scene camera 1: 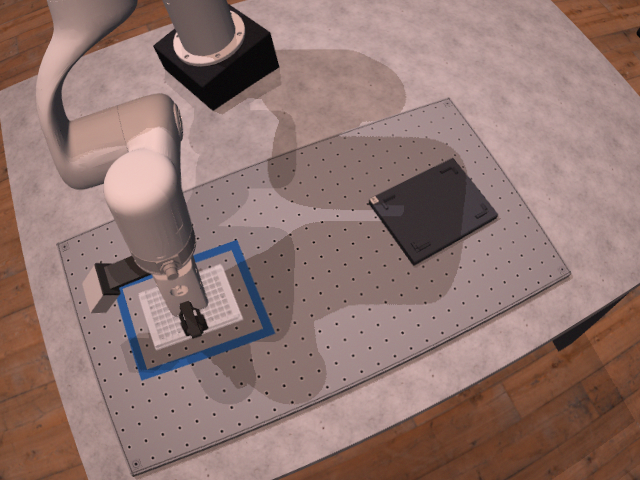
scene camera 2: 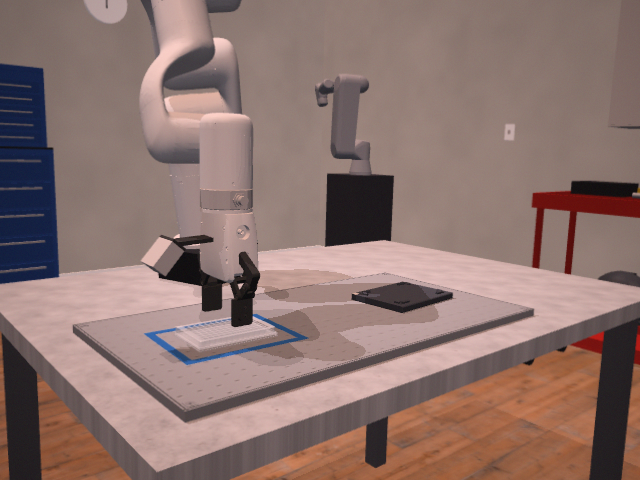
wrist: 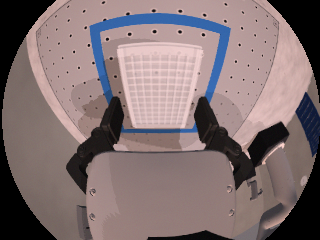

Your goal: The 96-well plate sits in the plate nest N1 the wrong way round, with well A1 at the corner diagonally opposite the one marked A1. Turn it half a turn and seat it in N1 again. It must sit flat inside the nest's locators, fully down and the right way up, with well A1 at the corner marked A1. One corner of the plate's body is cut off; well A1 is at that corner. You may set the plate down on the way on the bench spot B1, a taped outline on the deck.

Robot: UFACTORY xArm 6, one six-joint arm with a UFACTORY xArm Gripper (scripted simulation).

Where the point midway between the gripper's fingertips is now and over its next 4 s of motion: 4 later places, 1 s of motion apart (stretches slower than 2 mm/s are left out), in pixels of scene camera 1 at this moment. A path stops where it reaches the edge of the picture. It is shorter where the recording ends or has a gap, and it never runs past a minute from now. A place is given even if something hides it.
My gripper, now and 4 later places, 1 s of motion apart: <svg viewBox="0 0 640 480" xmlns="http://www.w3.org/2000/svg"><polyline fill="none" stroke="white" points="186,300 188,305 187,302 184,296 178,282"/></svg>
